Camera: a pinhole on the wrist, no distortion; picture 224 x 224 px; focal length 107.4 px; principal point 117.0 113.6 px. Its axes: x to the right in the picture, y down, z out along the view. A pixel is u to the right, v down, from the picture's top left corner.
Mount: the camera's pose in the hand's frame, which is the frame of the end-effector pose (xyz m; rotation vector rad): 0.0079 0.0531 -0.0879 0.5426 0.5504 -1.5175
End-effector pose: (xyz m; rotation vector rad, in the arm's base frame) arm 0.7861 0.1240 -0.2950 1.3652 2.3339 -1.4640
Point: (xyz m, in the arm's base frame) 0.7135 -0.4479 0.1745
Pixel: 159.7 7.2
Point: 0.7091 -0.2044 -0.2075
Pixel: 108.1 53.6
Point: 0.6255 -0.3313 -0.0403
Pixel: 136.4 49.0
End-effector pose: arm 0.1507 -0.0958 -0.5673 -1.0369 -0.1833 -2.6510
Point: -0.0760 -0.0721 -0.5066
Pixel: outside the picture
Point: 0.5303 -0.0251 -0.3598
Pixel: 27.7 70.7
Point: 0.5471 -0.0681 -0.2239
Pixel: 11.6 97.5
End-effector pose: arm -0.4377 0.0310 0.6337 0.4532 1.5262 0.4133
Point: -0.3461 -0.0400 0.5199
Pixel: 122.8 136.4
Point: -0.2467 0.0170 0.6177
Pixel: 64.4 112.7
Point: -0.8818 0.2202 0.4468
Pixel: behind the camera
